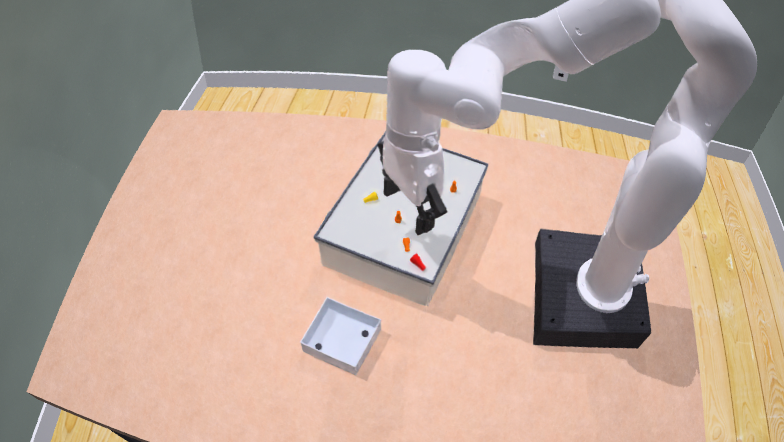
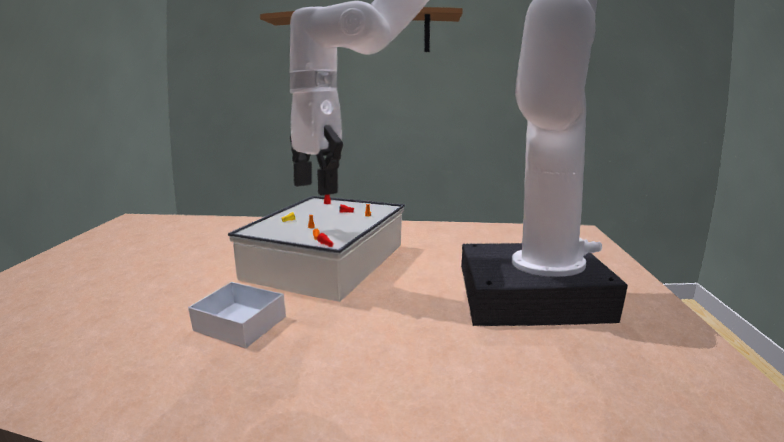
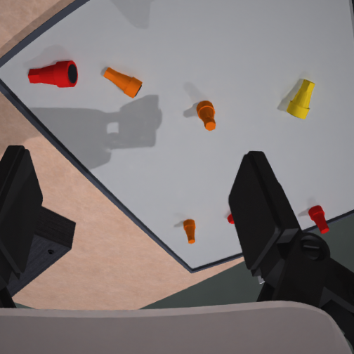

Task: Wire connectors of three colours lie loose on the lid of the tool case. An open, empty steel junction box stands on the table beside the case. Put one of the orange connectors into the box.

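Frame: origin at the arm's base, x ahead, y left, z up, level; millimetres.
Seen in the pictures: gripper, between the fingertips: point(image 1: 408, 211) point(image 2: 314, 189); arm's base, origin of its link: point(image 1: 604, 285) point(image 2: 548, 263).
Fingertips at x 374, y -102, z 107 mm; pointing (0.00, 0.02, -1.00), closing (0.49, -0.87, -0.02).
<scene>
Offsets run from my fingertips to a thing's middle.
My gripper point(image 1: 406, 207) point(image 2: 315, 181) point(image 3: 137, 173) is open and empty, pointing down above the tool case @[dz -119, dx -4, dy -95 mm] point(image 1: 373, 274) point(image 2: 285, 266). On the lid point(image 3: 270, 50), one orange connector @[dz -67, dx +11, dy -43 mm] point(image 1: 398, 216) point(image 2: 311, 221) point(image 3: 206, 115) stands upright near the middle. A second orange connector @[dz -73, dx +0, dy +12 mm] point(image 1: 406, 243) point(image 2: 316, 233) point(image 3: 123, 82) lies on its side near a red connector @[dz -71, dx -17, dy +51 mm] point(image 1: 417, 261) point(image 2: 325, 239) point(image 3: 54, 74). A third orange connector @[dz -67, dx -94, dy -111 mm] point(image 1: 453, 186) point(image 2: 367, 210) point(image 3: 189, 230) stands upright near the far right edge. The grey steel junction box @[dz -145, dx +115, dy +148 mm] point(image 1: 329, 356) point(image 2: 219, 327) stands open and empty beside the case.
A yellow connector @[dz -72, dx +58, dy -91 mm] point(image 1: 370, 197) point(image 2: 288, 217) point(image 3: 301, 99) lies on the lid. At its far end, one red connector @[dz -71, dx -54, dy -141 mm] point(image 2: 346, 208) point(image 3: 230, 218) lies and another @[dz -64, dx -14, dy -218 mm] point(image 2: 327, 199) point(image 3: 318, 218) stands. The black robot base point(image 1: 565, 334) point(image 2: 543, 307) point(image 3: 57, 230) is right of the case.
</scene>
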